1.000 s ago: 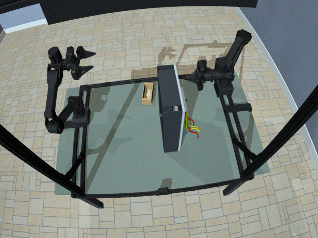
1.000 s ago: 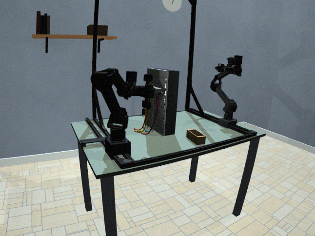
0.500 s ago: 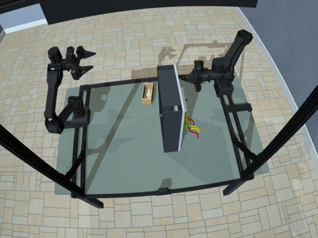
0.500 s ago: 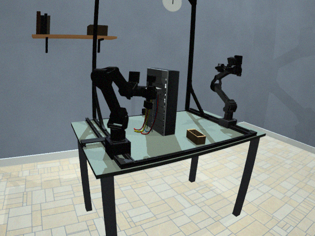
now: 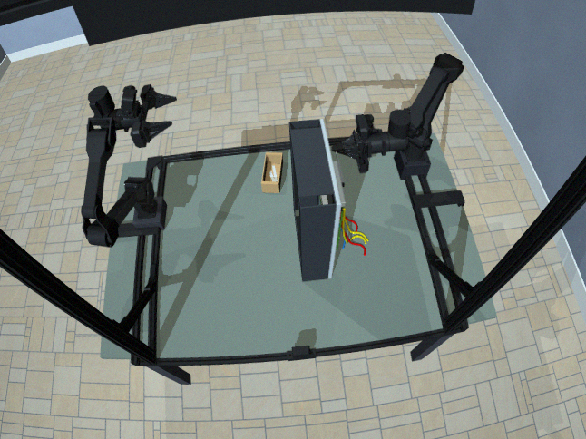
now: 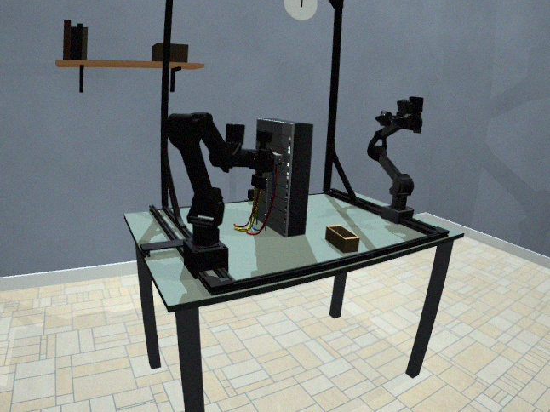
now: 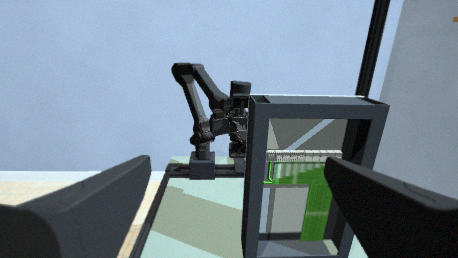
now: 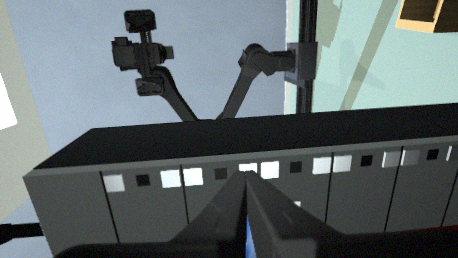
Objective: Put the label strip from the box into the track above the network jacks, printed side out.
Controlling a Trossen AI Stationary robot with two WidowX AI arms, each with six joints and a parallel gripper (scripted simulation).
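The blue-white label strip lies 40 mm behind my right hand and 30 mm to the left of it. The rest, counted from my right hand: box 270 mm below, 180 mm to the left, 160 mm ahead.
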